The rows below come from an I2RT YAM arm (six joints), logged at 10 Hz.
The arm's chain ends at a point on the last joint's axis. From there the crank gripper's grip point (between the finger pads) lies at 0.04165 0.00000 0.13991 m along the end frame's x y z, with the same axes.
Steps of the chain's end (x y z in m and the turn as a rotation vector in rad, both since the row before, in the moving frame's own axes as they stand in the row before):
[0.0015, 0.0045, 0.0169, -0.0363, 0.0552, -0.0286]
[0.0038, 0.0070, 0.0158, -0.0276, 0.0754, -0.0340]
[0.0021, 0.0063, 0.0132, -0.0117, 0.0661, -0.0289]
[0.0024, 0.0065, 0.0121, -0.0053, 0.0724, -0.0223]
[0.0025, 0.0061, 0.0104, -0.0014, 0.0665, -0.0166]
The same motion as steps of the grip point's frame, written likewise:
[0.0092, 0.0082, 0.0143, -0.0363, 0.0552, -0.0286]
[0.0143, 0.0092, 0.0122, -0.0276, 0.0754, -0.0340]
[0.0113, 0.0066, 0.0101, -0.0117, 0.0661, -0.0289]
[0.0124, 0.0062, 0.0087, -0.0053, 0.0724, -0.0223]
[0.0117, 0.0055, 0.0073, -0.0014, 0.0665, -0.0166]

